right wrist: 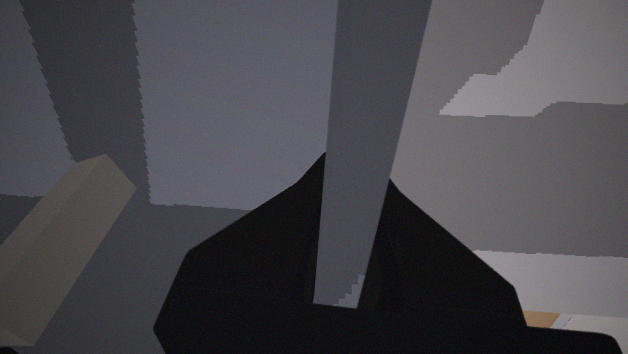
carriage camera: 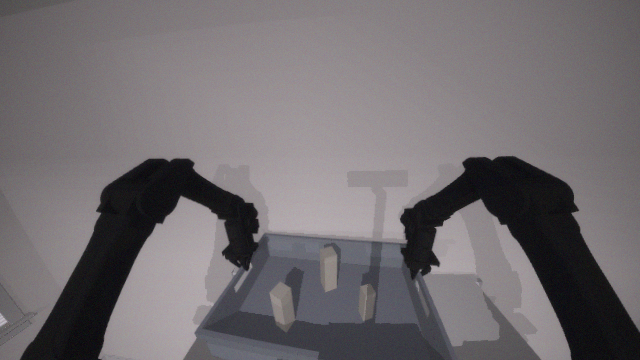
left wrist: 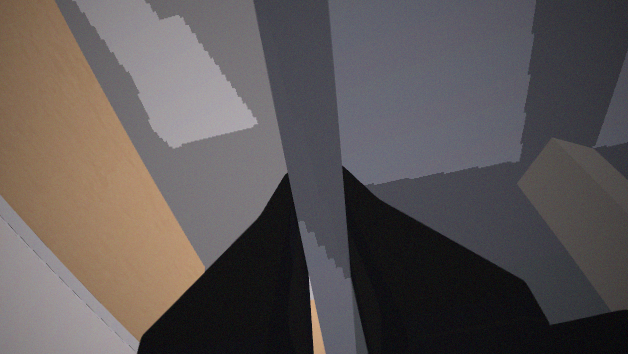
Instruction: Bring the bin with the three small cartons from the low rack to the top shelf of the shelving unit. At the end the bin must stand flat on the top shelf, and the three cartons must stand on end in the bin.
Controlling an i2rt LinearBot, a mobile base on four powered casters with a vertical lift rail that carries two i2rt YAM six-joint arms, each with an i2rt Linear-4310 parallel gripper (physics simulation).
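Places are measured from the left arm's base along level axes (x ahead, y left, z up), in millimetres.
Pixels of known places: left gripper, between the fingertips: [carriage camera: 245,269] [left wrist: 316,183]; right gripper, between the fingertips: [carriage camera: 414,278].
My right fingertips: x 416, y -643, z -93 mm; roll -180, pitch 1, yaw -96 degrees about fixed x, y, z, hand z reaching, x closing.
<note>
Ahead of a thing's pixels: the offset from my right fingertips to its middle. "spot": to the spot under its first point. Level surfaces: height alone.
A grey open bin @(43 mm back, 300 mm left, 14 mm down) [carriage camera: 328,294] hangs between my two black grippers in the carriage view. Three beige cartons stand on end inside it: one at the back middle [carriage camera: 328,268], one at the front left [carriage camera: 281,306], one at the front right [carriage camera: 366,301]. My left gripper [carriage camera: 244,263] is shut on the bin's left wall, seen as a grey rim @(spot: 43 mm ahead, 585 mm left, 49 mm up) [left wrist: 314,152] between the fingers in the left wrist view. My right gripper [carriage camera: 416,271] is shut on the bin's right wall, seen as a grey rim [right wrist: 364,152] in the right wrist view.
A pale grey wall [carriage camera: 320,96] fills the carriage view behind the bin, with shadows of the arms on it. Grey surfaces [carriage camera: 456,306] lie under and to the right of the bin. Tan floor @(1418 mm down) [left wrist: 119,213] shows far below in the left wrist view.
</note>
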